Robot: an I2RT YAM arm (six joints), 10 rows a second.
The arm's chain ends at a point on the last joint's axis. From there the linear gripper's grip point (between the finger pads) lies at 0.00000 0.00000 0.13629 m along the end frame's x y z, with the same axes.
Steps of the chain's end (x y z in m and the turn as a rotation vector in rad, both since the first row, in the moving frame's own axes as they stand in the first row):
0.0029, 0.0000, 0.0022, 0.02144, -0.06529, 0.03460
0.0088, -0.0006, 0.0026, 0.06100, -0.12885, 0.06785
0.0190, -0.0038, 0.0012, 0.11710, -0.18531, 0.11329
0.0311, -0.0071, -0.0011, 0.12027, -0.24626, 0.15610
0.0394, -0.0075, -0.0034, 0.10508, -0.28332, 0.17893
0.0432, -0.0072, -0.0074, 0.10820, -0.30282, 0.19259
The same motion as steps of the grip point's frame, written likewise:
-0.0059, -0.0031, 0.0019, 0.02144, -0.06529, 0.03460
-0.0084, -0.0095, 0.0012, 0.06100, -0.12885, 0.06785
-0.0051, -0.0210, -0.0021, 0.11710, -0.18531, 0.11329
-0.0006, -0.0258, -0.0062, 0.12027, -0.24626, 0.15610
0.0028, -0.0249, -0.0096, 0.10508, -0.28332, 0.17893
0.0043, -0.0255, -0.0144, 0.10820, -0.30282, 0.19259

